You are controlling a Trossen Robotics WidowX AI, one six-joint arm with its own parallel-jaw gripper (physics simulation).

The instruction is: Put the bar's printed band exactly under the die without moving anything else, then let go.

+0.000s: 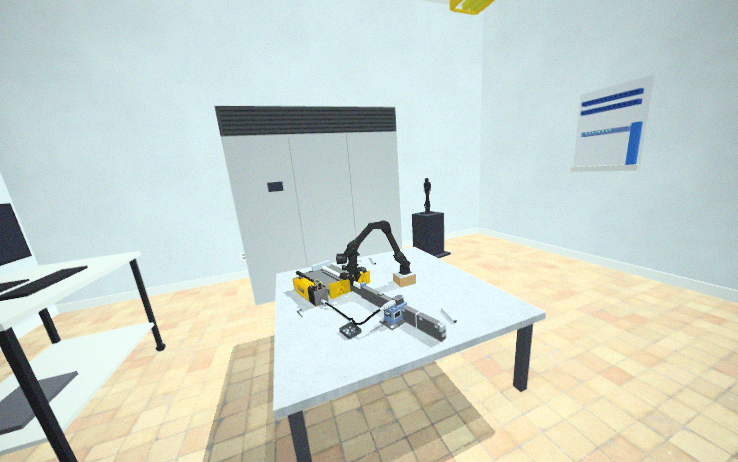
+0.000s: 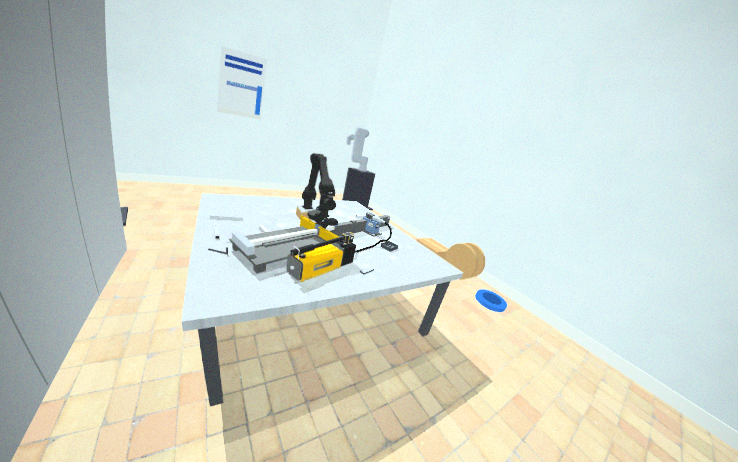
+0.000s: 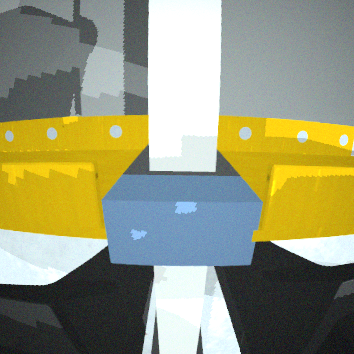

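Pixels of known places: gripper, fingertip midpoint: (image 1: 353,285); arm's base at its link origin: (image 1: 405,272) (image 2: 307,207).
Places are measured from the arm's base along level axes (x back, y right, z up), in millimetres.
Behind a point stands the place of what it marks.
A white bar (image 3: 184,70) @[x -351, y 168, z 2 mm] (image 2: 275,236) @[x -380, y 385, z 2 mm] runs lengthwise through a yellow press frame (image 3: 53,197) (image 1: 340,289) (image 2: 319,230) on the machine in the middle of the table. It passes under a blue die block (image 3: 182,225) @[x -347, y 134, z 25 mm] set in the frame's gap. I see no printed band on the visible part of the bar. My gripper (image 3: 179,316) (image 1: 351,273) @[x -343, y 109, z -23 mm] (image 2: 323,219) @[x -343, y 109, z -23 mm] stands just on the near side of the frame, its black fingers closed on both sides of the bar.
A yellow motor box (image 1: 303,287) @[x -637, y 232, z 9 mm] (image 2: 318,265) @[x -649, y 312, z -16 mm] sits at the machine's end. A blue unit (image 1: 394,314) @[x -352, y -342, z -9 mm] (image 2: 373,225) @[x -367, y -282, z -4 mm] rides the long grey rail. A small black box (image 1: 350,330) @[x -553, y -243, z -67 mm] (image 2: 389,246) @[x -546, y -271, z -69 mm] on a cable, a wooden block (image 1: 404,279) @[x -48, y -48, z -18 mm] and loose small parts (image 1: 448,315) @[x -102, y -462, z -54 mm] lie on the table.
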